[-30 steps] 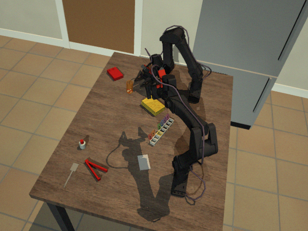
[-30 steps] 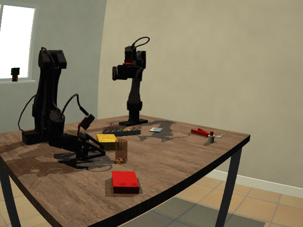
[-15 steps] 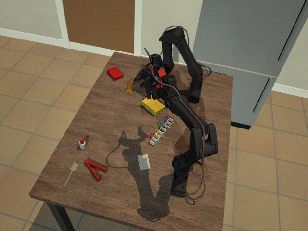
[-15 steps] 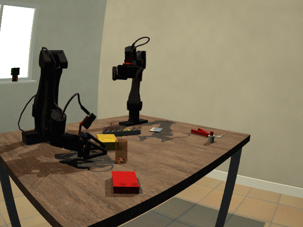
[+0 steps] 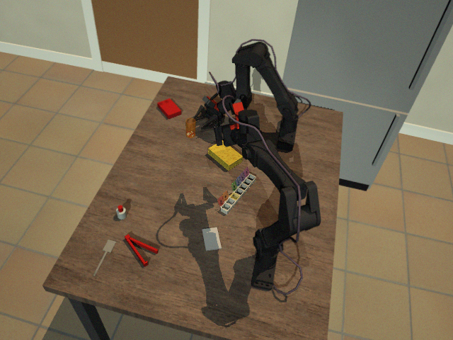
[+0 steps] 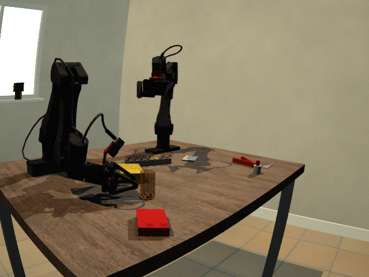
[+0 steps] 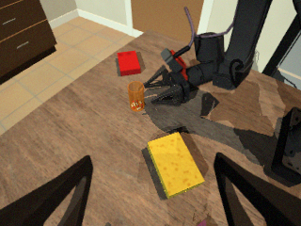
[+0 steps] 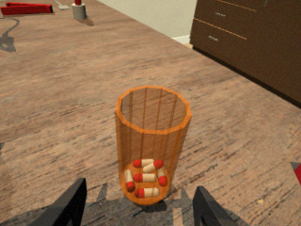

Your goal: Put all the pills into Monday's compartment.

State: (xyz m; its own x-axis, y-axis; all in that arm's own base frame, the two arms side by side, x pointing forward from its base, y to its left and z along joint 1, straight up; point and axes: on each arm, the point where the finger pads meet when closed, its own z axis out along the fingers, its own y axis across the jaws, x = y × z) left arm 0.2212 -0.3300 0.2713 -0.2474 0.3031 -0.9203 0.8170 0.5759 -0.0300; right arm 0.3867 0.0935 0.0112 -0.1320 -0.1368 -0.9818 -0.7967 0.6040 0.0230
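My right gripper is now 3 cm short of the orange pill bottle, 3 cm to the right of it and 3 cm above it. Also, from my right hand: white card: 19 cm behind, 52 cm to the left, 4 cm below.
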